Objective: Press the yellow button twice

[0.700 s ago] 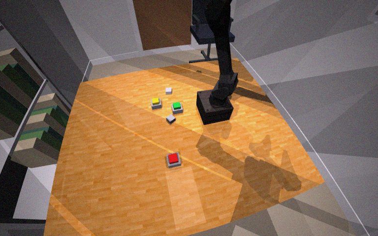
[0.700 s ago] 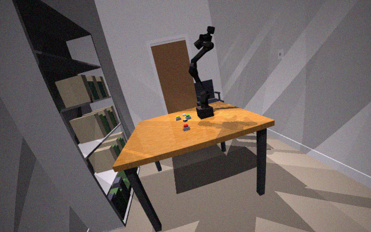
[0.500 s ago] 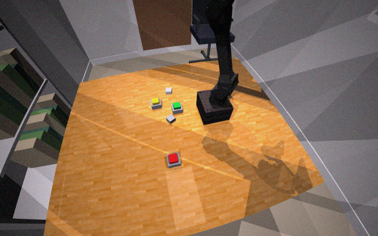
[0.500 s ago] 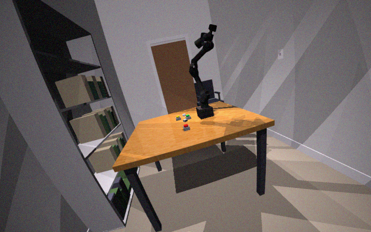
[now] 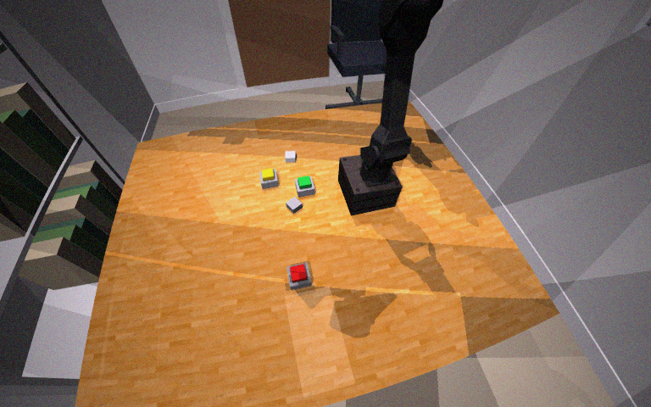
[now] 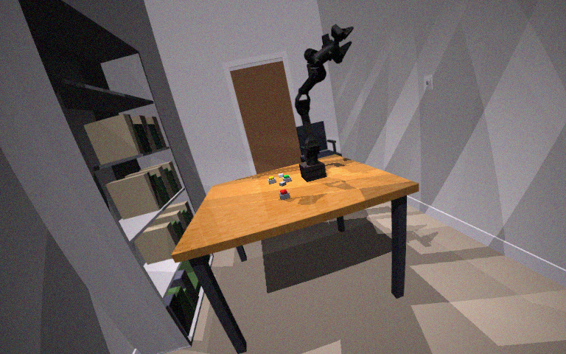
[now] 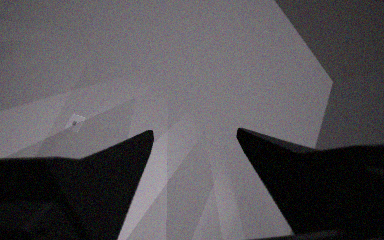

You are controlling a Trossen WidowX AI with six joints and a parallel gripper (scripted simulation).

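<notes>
My gripper tip is 67 cm above the yellow button, 49 cm short of it and 37 cm to the left of it. Also, from my gripper tip: red button 67 cm below, 46 cm ahead, 6 cm to the right; grey block 69 cm below, 43 cm ahead, 26 cm to the right; green button 67 cm below, 39 cm ahead, 32 cm to the right.
</notes>
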